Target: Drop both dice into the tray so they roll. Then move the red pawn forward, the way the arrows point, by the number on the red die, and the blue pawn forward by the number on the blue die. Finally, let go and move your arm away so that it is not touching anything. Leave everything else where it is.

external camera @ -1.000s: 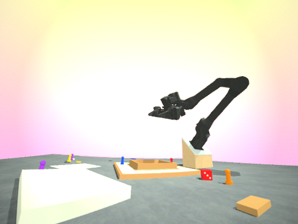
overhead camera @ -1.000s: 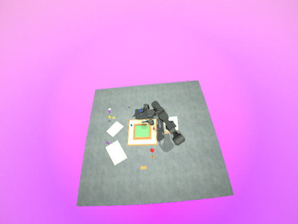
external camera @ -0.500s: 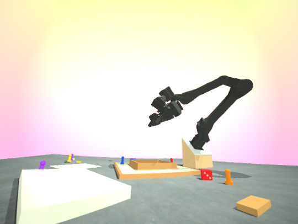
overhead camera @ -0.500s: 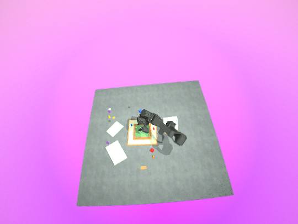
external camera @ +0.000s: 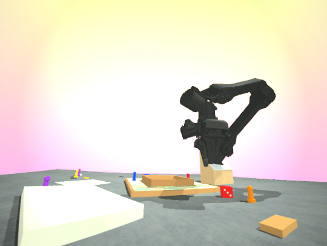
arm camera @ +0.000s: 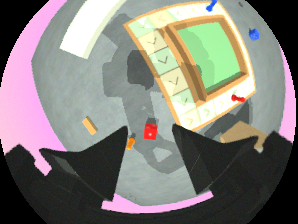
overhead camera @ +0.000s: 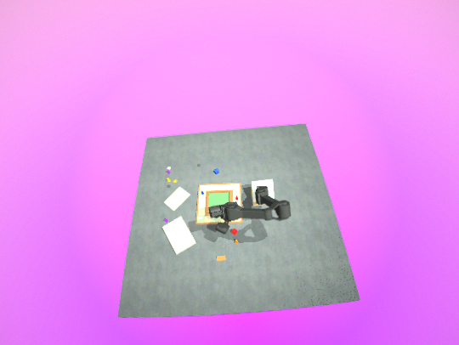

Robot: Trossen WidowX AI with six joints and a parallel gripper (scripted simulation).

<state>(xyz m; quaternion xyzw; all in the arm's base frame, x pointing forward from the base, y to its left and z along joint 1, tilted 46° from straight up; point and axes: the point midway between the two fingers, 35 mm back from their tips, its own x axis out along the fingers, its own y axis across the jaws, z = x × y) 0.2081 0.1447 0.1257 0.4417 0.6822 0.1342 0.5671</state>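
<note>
The orange pawn is 50 mm behind my gripper tip, 80 mm to the left of it and 60 mm below it. Also, from my gripper tip: red pawn: 60 mm behind, 200 mm to the right, 50 mm below; then blue pawn: 170 mm ahead, 250 mm to the right, 50 mm below.
</note>
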